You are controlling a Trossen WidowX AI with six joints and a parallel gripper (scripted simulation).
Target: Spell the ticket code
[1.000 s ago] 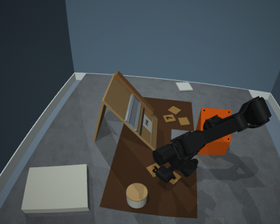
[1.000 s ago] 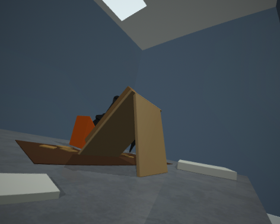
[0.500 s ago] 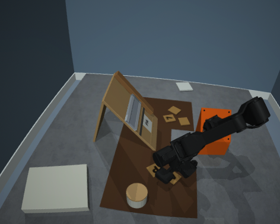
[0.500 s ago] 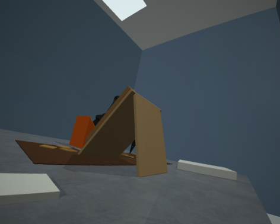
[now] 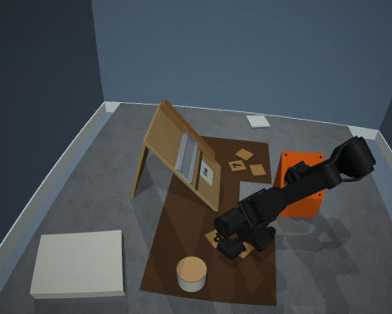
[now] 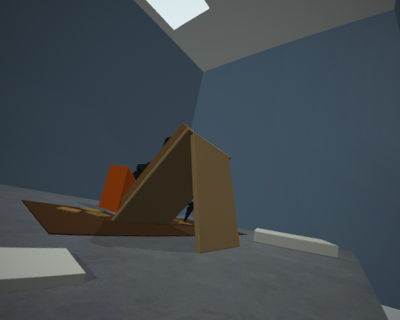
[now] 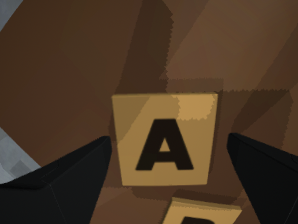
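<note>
Right now the tile marked p is 8 cm ahead of my gripper tip and 2 cm to the right of it. The rest, counted from my gripper tip: brown mat (7 cm ahead, 19 cm to the right); white slab (45 cm ahead, 20 cm to the left, 1 cm above); white ticket (17 cm ahead, 25 cm to the right, 6 cm above).
</note>
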